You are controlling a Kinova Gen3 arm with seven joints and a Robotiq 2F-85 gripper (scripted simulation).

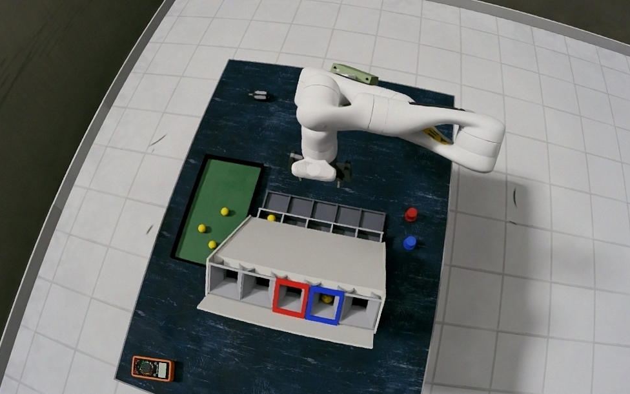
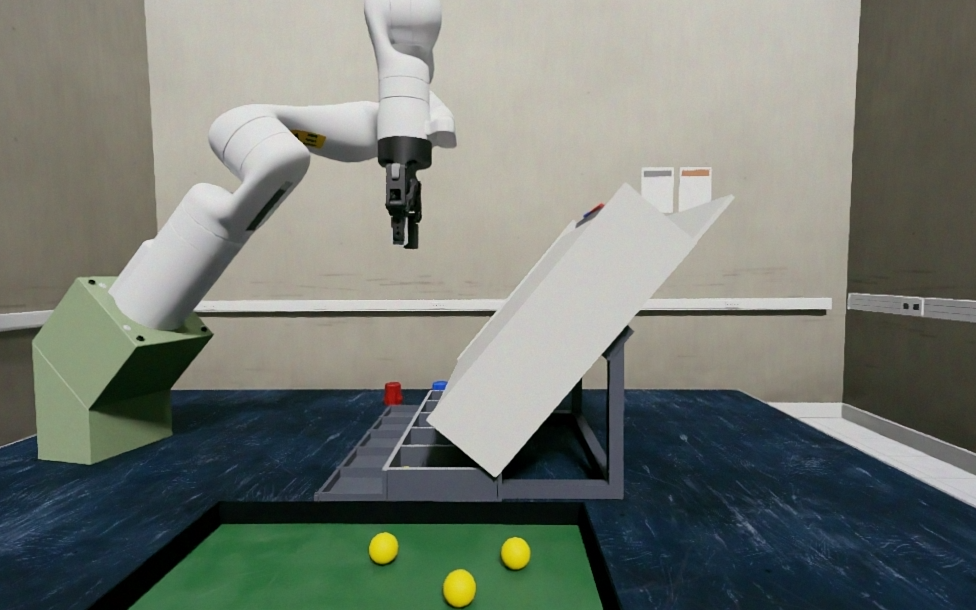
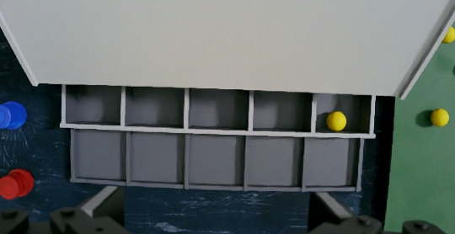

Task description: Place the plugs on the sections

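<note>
My hand is 1 cm past the green marble tray, 33 cm to the left of it and 29 cm above it. The rest, counted from my hand: white sloped cover 15 cm ahead, 2 cm to the right, 9 cm below; then multimeter 51 cm ahead, 46 cm to the right, 28 cm below; then dark object 48 cm behind, 26 cm to the right, 28 cm below.
</note>
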